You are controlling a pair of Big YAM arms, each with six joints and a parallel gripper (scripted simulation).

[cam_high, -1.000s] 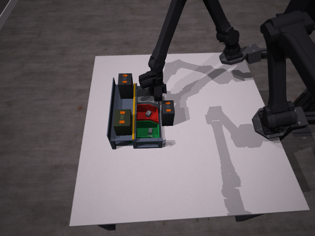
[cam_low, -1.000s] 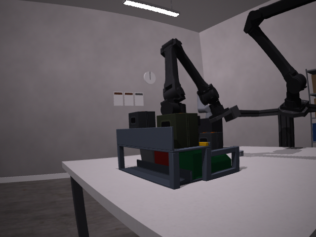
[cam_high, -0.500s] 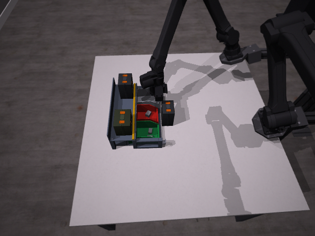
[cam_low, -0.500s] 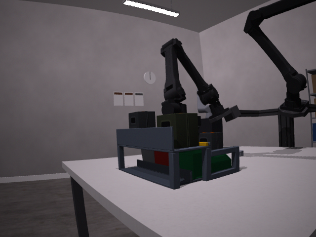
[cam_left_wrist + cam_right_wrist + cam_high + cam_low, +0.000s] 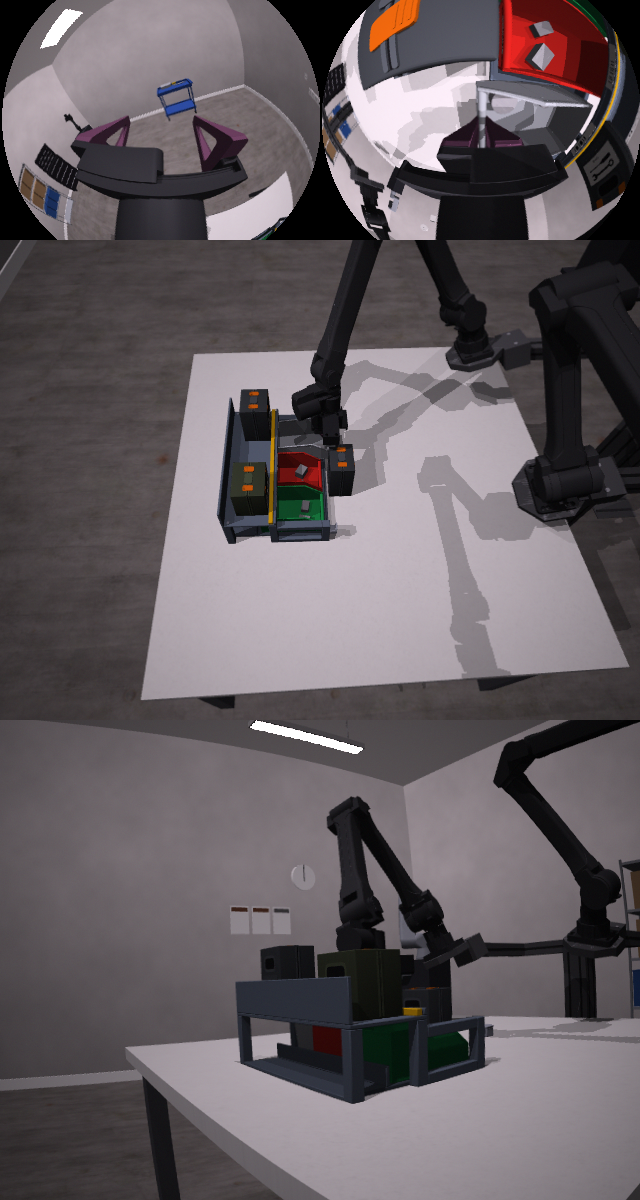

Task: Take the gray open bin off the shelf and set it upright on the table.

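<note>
Right now my right hand is 80 mm short of the gray bin and 10 mm to the left of it. The rest, counted from my right hand: green bin: 210 mm to the left, 140 mm ahead, 10 mm below; red bin: 120 mm ahead, 100 mm to the left, 10 mm below; shelf: 150 mm ahead, 100 mm to the left, 10 mm above.
</note>
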